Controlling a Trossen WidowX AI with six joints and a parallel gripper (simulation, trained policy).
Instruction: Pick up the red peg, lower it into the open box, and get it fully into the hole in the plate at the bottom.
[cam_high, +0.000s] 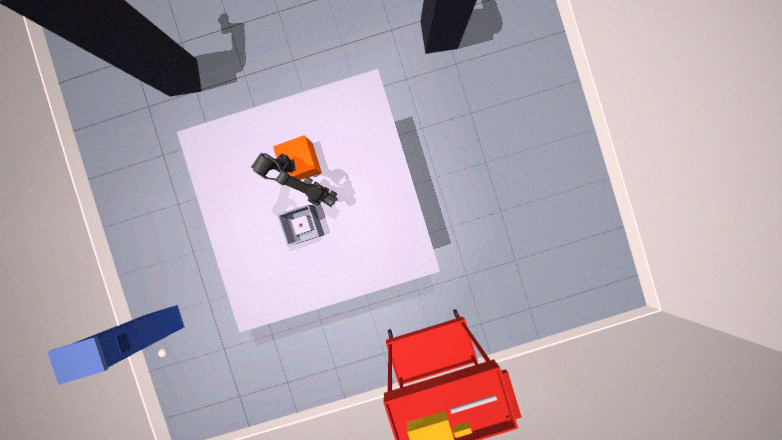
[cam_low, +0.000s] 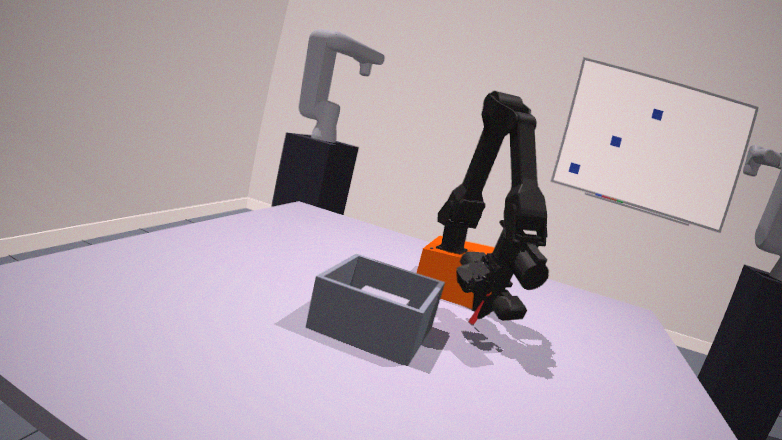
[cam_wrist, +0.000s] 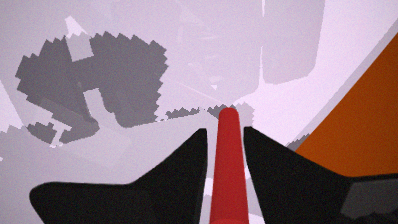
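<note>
My gripper tip is now 200 mm short of the grey box and 140 mm to the left of it. From my gripper tip the other things lie so: red peg 10 mm above.
</note>
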